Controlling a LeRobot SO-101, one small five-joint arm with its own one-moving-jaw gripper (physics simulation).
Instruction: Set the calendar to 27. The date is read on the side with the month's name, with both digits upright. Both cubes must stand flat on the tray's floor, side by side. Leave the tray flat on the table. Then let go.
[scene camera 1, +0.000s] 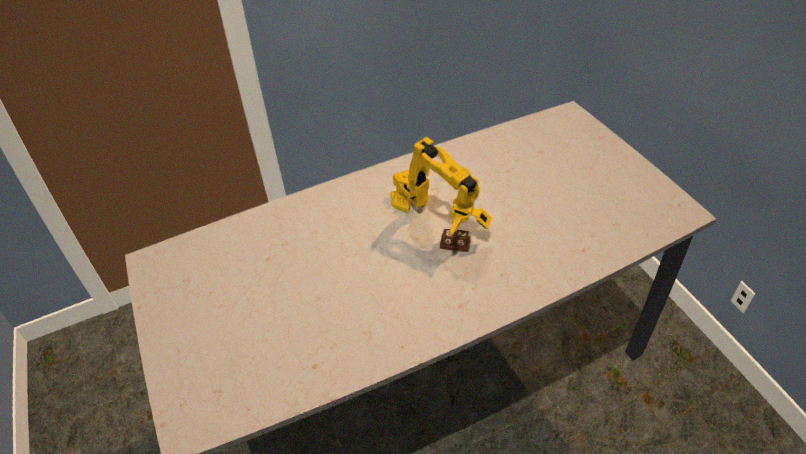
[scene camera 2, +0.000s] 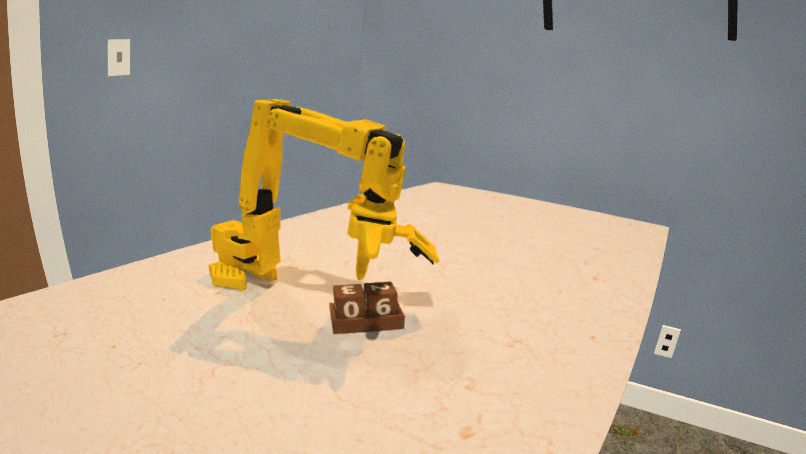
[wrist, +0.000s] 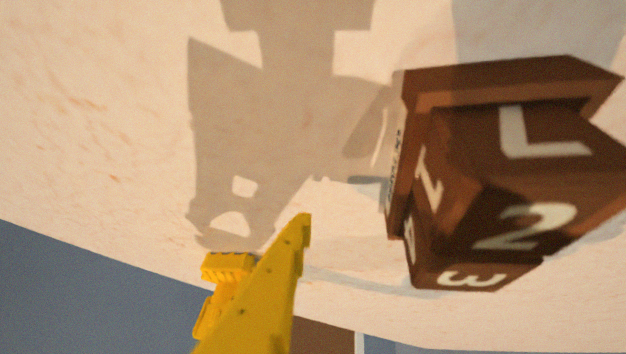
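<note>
The brown tray (scene camera 1: 454, 248) (scene camera 2: 367, 324) (wrist: 500, 75) lies flat on the table. Two brown cubes stand in it side by side. One cube (scene camera 2: 349, 298) (wrist: 457, 277) shows 3 on top, 0 on the side facing scene camera 2, and a partly seen digit, apparently 4, on the month side. The other cube (scene camera 2: 381, 298) (wrist: 500, 185) shows 2 on top, 6 facing scene camera 2, 1 on the month side and 7 on its end. The month label (wrist: 393, 170) is too oblique to read. My gripper (scene camera 1: 469, 229) (scene camera 2: 398, 270) is fully open and empty, its fixed jaw tip above and behind the cubes.
The arm's yellow base (scene camera 1: 414, 194) (scene camera 2: 248, 253) (wrist: 227, 270) stands on the table (scene camera 1: 293, 315) (scene camera 2: 197, 411), behind the tray and to its left in both scene views. The arm's shadow falls around the tray. A blue wall (scene camera 1: 451, 67) (scene camera 2: 507, 101) rises behind the table.
</note>
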